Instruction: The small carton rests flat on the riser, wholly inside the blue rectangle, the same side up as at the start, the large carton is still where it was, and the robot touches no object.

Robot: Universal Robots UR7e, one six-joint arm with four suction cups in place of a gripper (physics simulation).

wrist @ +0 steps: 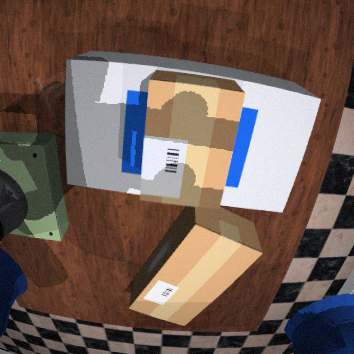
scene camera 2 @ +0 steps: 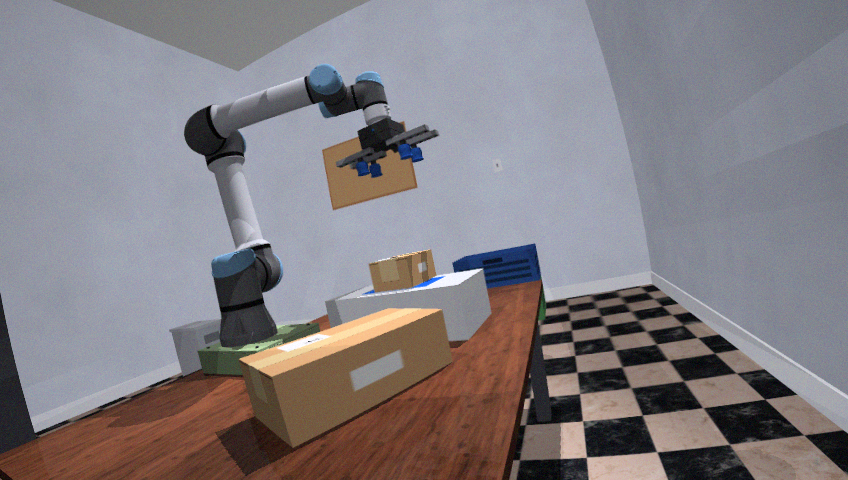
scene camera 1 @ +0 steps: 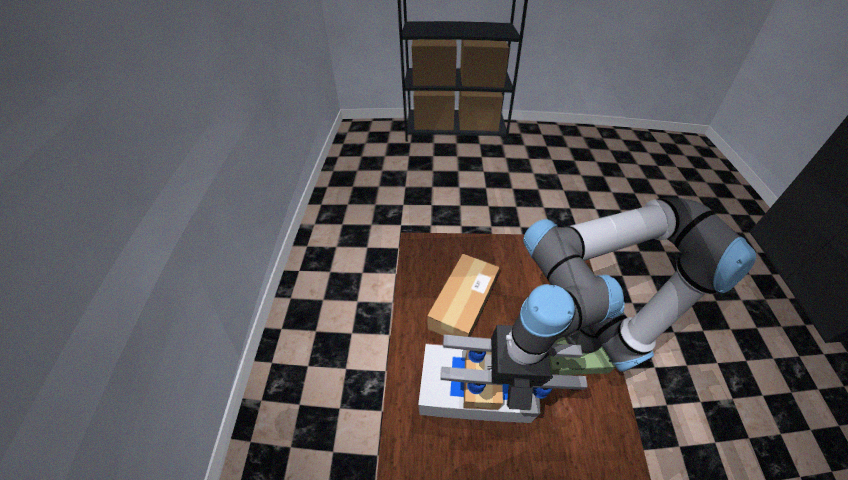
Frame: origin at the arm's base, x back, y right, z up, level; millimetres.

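Seen in the pictures: end effector, tool point: [wrist: 163, 242] [scene camera 2: 390, 167]; arm's base, origin of the base link: [scene camera 2: 249, 338] [scene camera 1: 583, 333].
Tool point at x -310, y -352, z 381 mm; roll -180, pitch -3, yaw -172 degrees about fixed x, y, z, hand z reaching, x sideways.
Observation:
Pixels of each thing's top centre, then the offset from my tool point to it. "spot": a spot on its surface instead.
- small carton, middle of its top: [wrist: 187, 150] [scene camera 2: 401, 255] [scene camera 1: 484, 375] dx -33, dy +79, dz -248 mm
- white riser, middle of its top: [wrist: 186, 141] [scene camera 2: 404, 285] [scene camera 1: 480, 378] dx -37, dy +98, dz -321 mm
- blue rectangle, surface spot: [wrist: 243, 150] [scene camera 2: 434, 281] spot: dx -121, dy +88, dz -321 mm
- large carton, middle of its top: [scene camera 2: 343, 334] [wrist: 188, 285] [scene camera 1: 465, 290] dx -140, dy +423, dz -342 mm
The small carton [scene camera 1: 483, 397] [scene camera 2: 401, 271] [wrist: 220, 165] lies flat, label up, on the white riser [scene camera 1: 434, 386] [scene camera 2: 467, 303] [wrist: 285, 150]. It lies across the blue rectangle [scene camera 1: 457, 389] [scene camera 2: 429, 281] [wrist: 243, 150], which shows on both sides of it. The end away from the large carton reaches past the rectangle's edge; the carton hides the other end's edge. The large carton [scene camera 1: 464, 297] [scene camera 2: 345, 374] [wrist: 200, 275] lies slanted on the table beside the riser, apart from it. My suction gripper [scene camera 1: 510, 373] [scene camera 2: 390, 161] is open, holding nothing, high above the riser and touching neither carton.
The green base plate [scene camera 1: 586, 364] [scene camera 2: 226, 359] [wrist: 52, 200] of the arm is beside the riser. A blue crate [scene camera 2: 511, 267] stands beyond the riser in scene camera 2. A grey box [scene camera 2: 187, 349] is behind the base. A shelf rack [scene camera 1: 460, 29] stands by the wall.

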